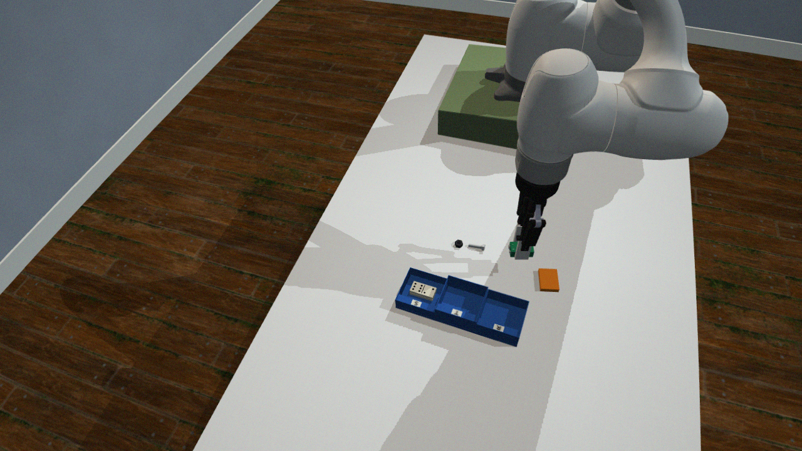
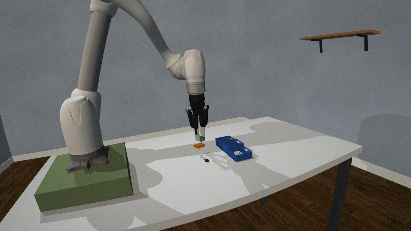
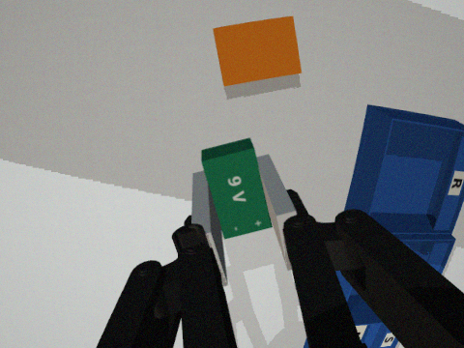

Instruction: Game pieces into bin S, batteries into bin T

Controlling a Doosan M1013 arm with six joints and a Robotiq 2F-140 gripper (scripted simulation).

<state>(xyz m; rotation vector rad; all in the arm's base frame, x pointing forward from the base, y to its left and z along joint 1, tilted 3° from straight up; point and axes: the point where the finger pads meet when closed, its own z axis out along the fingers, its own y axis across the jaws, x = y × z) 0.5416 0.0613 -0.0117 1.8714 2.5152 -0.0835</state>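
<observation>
The blue three-compartment bin is 130 mm ahead of my hand, 90 mm to the right of it and 70 mm below it. The rest, counted from my hand: grey bolt: 90 mm to the right, 90 mm below, 30 mm behind; then green 9 V battery: 30 mm below, 10 mm to the right; then orange block: 90 mm below, 70 mm to the left, 10 mm ahead.
</observation>
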